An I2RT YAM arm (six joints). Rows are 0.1 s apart.
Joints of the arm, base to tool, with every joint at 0 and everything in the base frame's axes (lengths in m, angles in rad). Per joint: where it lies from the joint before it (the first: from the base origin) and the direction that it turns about. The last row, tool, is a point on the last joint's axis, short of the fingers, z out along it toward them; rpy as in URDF.
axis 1: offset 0 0 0.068 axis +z
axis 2: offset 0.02 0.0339 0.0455 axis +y
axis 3: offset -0.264 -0.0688 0 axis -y
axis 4: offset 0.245 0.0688 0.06 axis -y
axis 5: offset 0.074 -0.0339 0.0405 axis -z
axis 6: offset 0.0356 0 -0.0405 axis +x
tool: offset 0 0 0 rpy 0 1.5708 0
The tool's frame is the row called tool.
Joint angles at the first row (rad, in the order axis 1, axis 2, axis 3, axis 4, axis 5, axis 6):
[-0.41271 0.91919 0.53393 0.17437 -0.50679 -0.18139]
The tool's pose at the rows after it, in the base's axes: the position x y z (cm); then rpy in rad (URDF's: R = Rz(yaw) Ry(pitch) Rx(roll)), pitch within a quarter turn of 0, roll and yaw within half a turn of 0:
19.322, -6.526, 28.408, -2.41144, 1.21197, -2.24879
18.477, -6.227, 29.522, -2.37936, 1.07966, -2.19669
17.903, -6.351, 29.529, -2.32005, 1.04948, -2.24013
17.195, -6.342, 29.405, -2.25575, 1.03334, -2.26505
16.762, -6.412, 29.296, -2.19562, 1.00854, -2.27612
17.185, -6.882, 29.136, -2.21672, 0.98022, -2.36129
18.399, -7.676, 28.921, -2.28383, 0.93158, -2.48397
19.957, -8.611, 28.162, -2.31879, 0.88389, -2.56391
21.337, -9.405, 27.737, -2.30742, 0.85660, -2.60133
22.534, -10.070, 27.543, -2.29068, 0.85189, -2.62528
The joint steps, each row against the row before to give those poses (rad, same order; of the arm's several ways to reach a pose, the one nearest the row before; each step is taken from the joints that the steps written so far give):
[-0.00013 -0.04330 0.09960 -0.23860 -0.01502 -0.22025]
[0.00060 -0.02419 0.07309 -0.18925 0.02470 -0.15033]
[-0.00104 -0.03387 -0.01596 0.00413 0.10090 0.00249]
[0.00023 -0.04292 -0.02649 0.01282 0.08398 0.00633]
[0.00003 -0.02618 -0.01790 0.01195 0.06966 -0.01060]
[-0.00082 0.02933 0.00950 -0.00026 0.07050 0.00037]
[0.00116 0.07888 0.03670 -0.01360 0.07428 -0.00040]
[-0.00100 0.09230 0.01974 0.02915 0.05909 -0.00604]
[0.00083 0.07544 0.01876 0.04732 0.05388 -0.00355]
[0.00020 0.06174 0.01971 0.04791 0.03756 0.00684]

